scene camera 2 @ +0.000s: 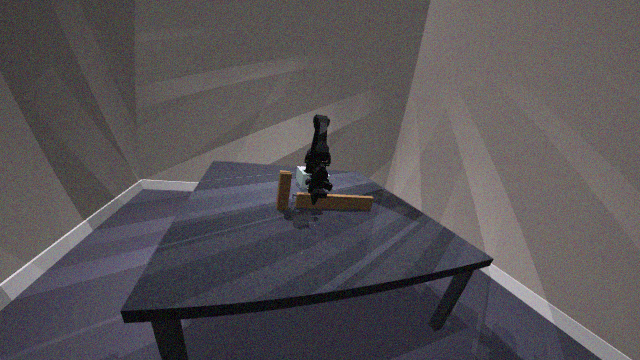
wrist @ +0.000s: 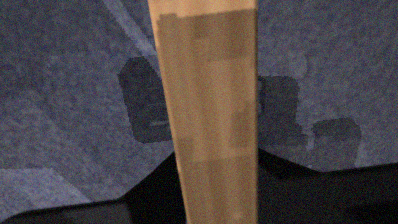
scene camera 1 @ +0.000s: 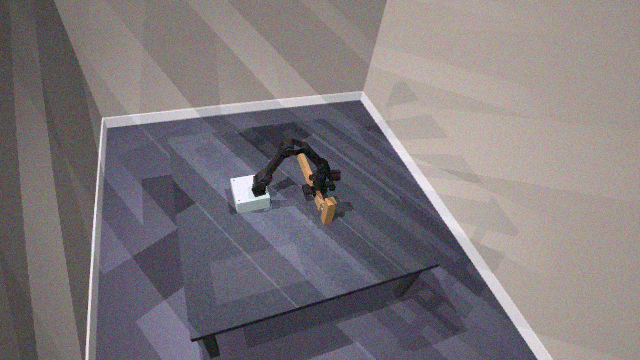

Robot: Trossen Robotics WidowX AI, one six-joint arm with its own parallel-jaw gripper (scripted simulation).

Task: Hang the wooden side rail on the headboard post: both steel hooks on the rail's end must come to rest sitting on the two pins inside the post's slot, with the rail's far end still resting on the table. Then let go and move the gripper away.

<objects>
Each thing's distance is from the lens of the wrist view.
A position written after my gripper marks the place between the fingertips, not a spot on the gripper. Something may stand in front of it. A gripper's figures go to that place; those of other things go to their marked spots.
my gripper (wrist: 208, 146): 0.11 m
wooden side rail (wrist: 209, 63): 0.04 m
</objects>
